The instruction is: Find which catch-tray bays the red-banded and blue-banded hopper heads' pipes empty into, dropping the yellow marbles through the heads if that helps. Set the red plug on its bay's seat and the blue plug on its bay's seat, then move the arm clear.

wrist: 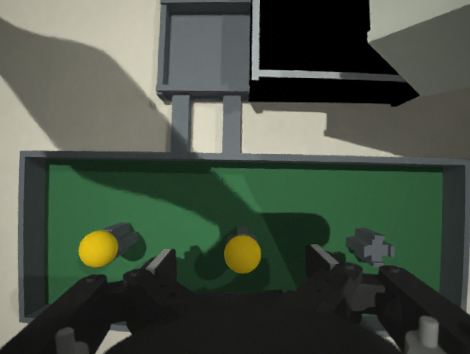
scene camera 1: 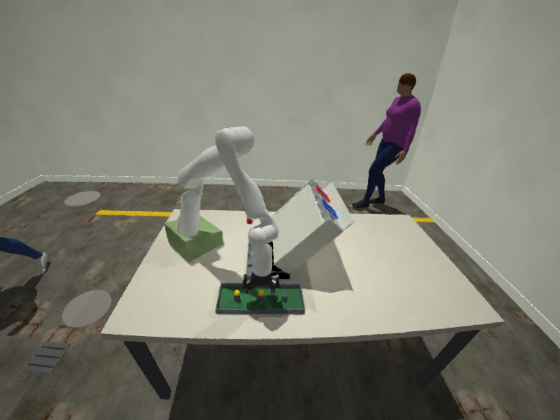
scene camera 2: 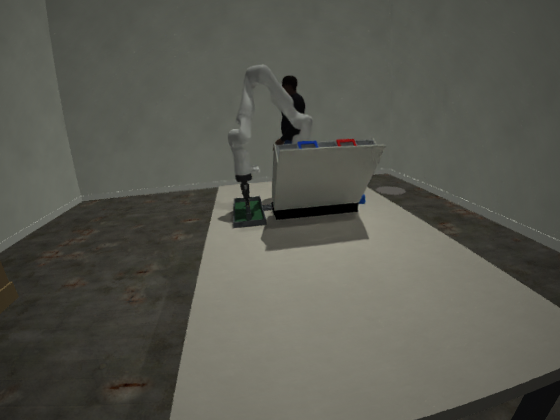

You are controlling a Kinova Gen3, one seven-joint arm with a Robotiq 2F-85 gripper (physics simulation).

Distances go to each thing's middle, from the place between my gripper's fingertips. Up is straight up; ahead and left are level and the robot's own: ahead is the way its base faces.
Right now the grey seat strip (wrist: 203, 49) is 8 cm behind my hand, 31 cm to the left of it and 4 cm below it.
